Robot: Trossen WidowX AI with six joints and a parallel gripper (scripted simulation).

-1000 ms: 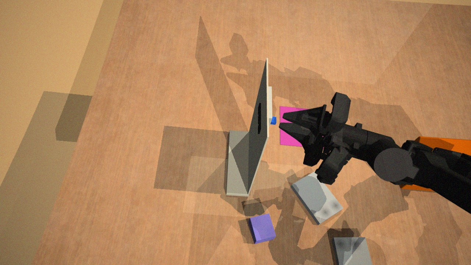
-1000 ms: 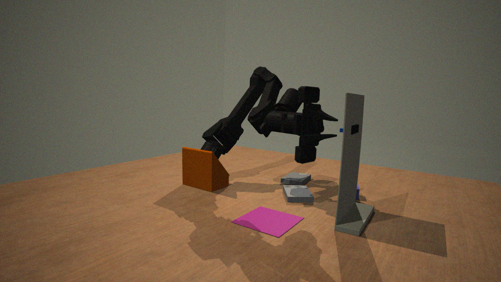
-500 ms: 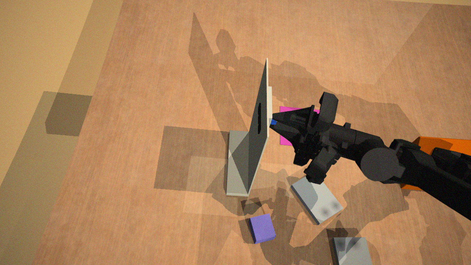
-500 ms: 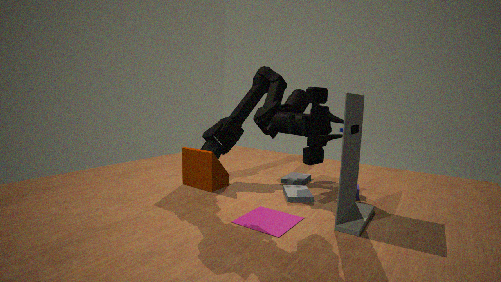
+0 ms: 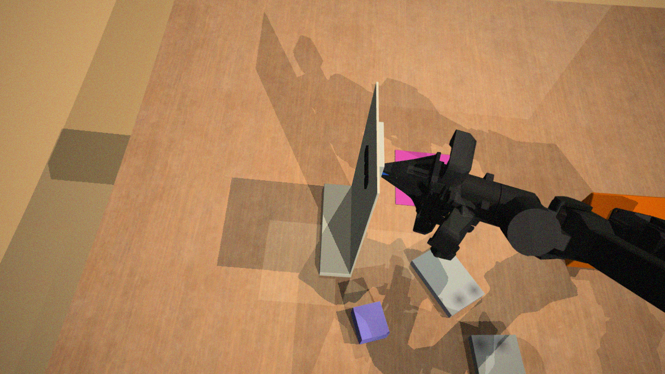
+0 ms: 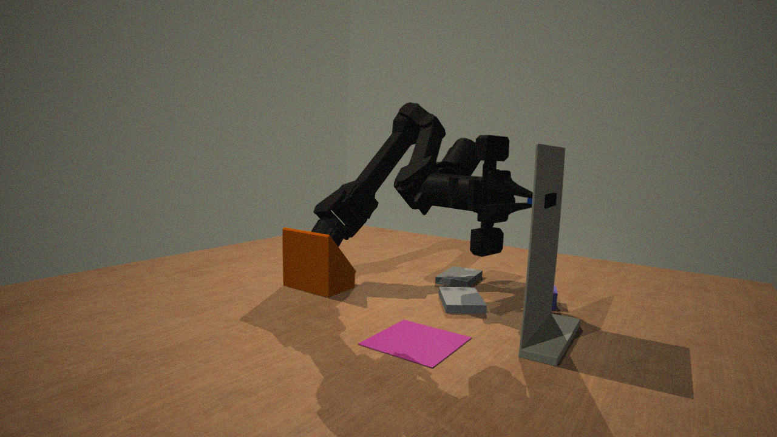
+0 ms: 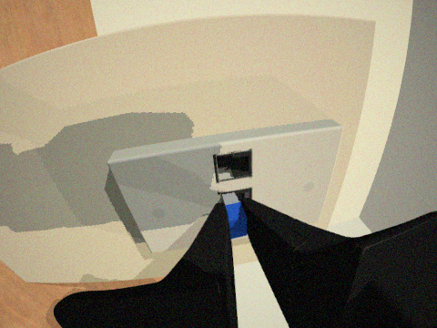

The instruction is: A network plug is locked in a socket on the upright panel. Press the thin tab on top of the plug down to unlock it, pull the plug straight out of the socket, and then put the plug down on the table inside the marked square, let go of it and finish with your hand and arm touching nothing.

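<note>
Right now the magenta marked square is 110 mm behind my gripper tip, 130 mm to the right of it and 200 mm below it. From my gripper tip the other things lie so: network plug right at my gripper tip; grey panel 20 mm ahead, 80 mm below.
</note>
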